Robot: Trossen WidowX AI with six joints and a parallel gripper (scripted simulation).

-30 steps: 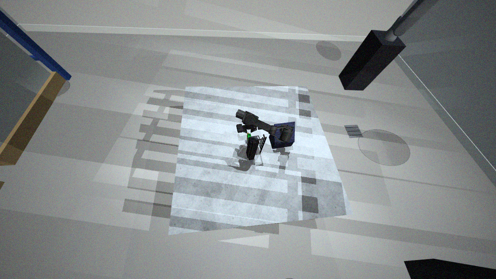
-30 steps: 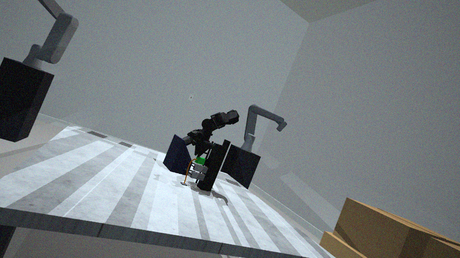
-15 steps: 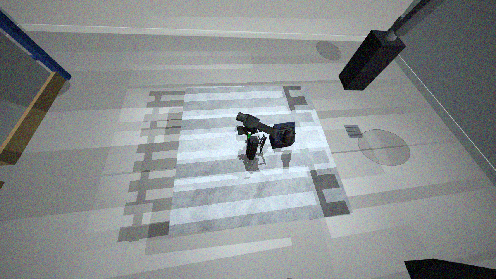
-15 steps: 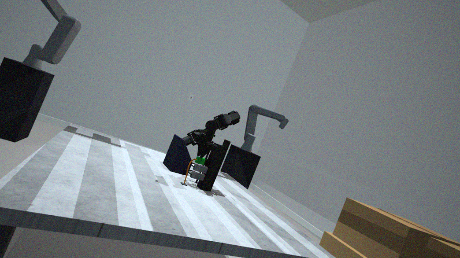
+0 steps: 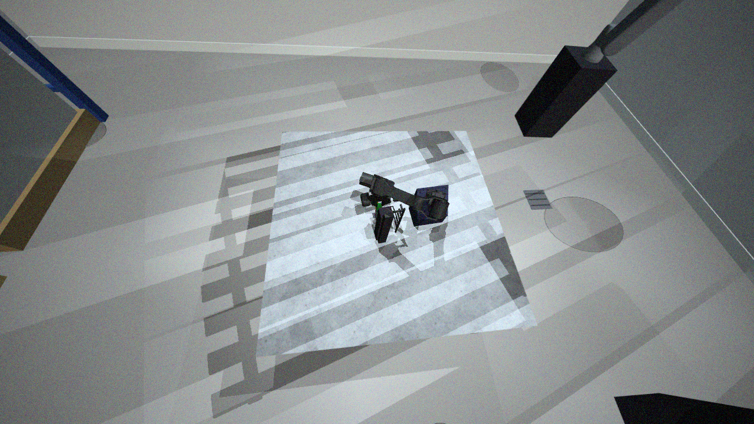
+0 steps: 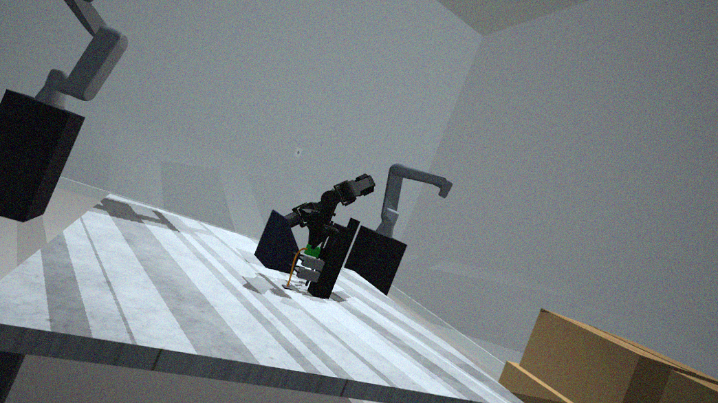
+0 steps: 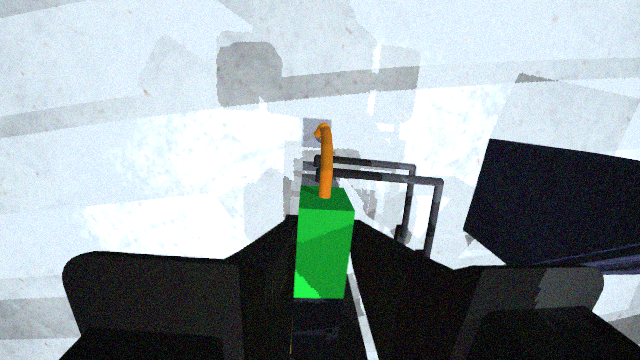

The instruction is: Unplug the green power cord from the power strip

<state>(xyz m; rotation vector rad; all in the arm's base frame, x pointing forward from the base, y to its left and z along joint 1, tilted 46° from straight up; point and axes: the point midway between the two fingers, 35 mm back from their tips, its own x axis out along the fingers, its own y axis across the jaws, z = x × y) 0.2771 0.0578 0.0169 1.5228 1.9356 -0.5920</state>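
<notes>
My gripper tip is 10 mm past the green plug and 30 mm to the right of it.
</notes>
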